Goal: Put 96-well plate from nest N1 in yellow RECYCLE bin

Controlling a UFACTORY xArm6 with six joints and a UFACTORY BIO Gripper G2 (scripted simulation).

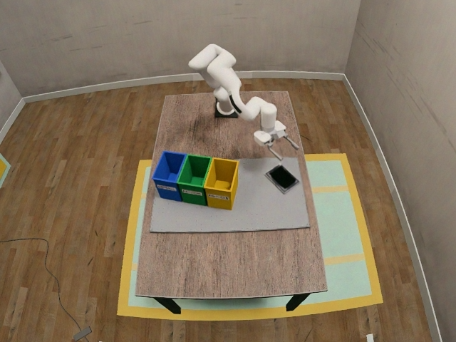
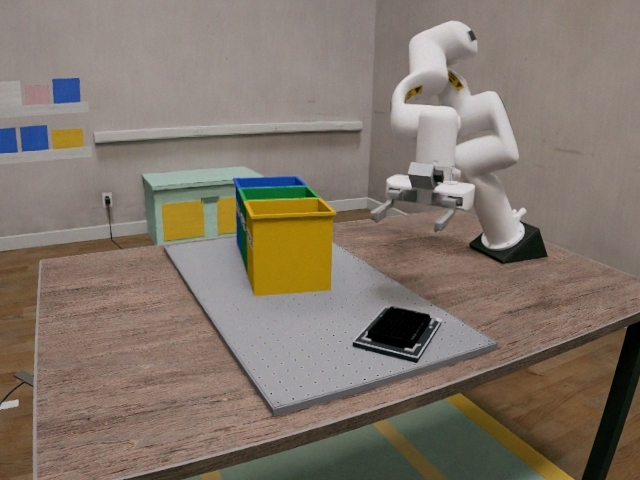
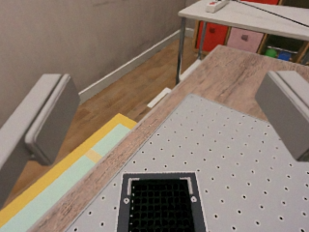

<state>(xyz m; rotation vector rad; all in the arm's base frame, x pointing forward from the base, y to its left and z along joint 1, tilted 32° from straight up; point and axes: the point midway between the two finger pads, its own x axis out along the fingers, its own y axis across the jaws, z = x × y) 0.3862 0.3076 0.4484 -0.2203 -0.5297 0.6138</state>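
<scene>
Right now my hand is 21 cm above the black 96-well plate. From my hand the other things lie so: yellow recycle bin (8 cm ahead, 32 cm to the right, 14 cm below); plate nest N1 (22 cm below); green bin (5 cm ahead, 45 cm to the right, 14 cm below).
</scene>
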